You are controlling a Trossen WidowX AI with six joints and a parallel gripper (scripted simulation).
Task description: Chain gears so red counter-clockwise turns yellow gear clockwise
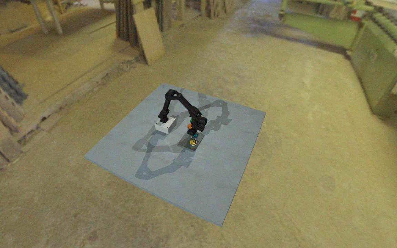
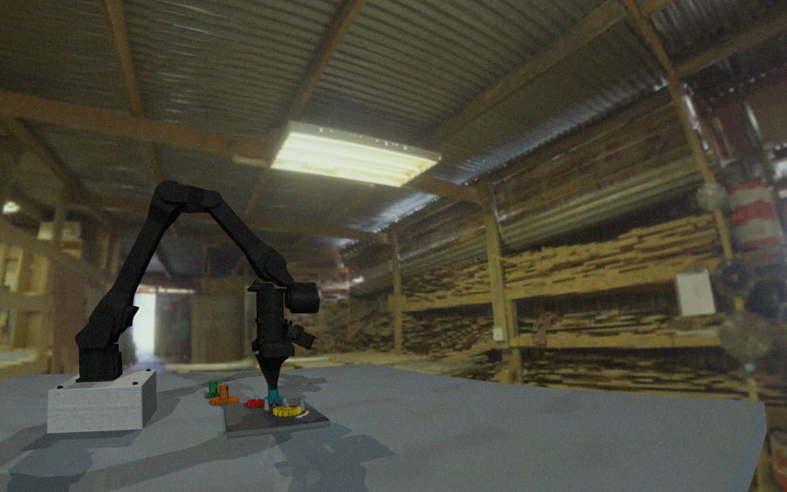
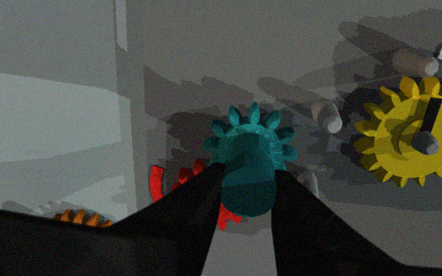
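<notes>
Right now my gripper tip is 30 mm past the red gear, 30 mm above it and 20 mm to the right of it. Round my gripper tip: teal gear 10 mm below; then yellow gear 70 mm to the right, 30 mm below, 20 mm ahead; then grey board 50 mm to the right, 40 mm below, 10 mm behind.
</notes>
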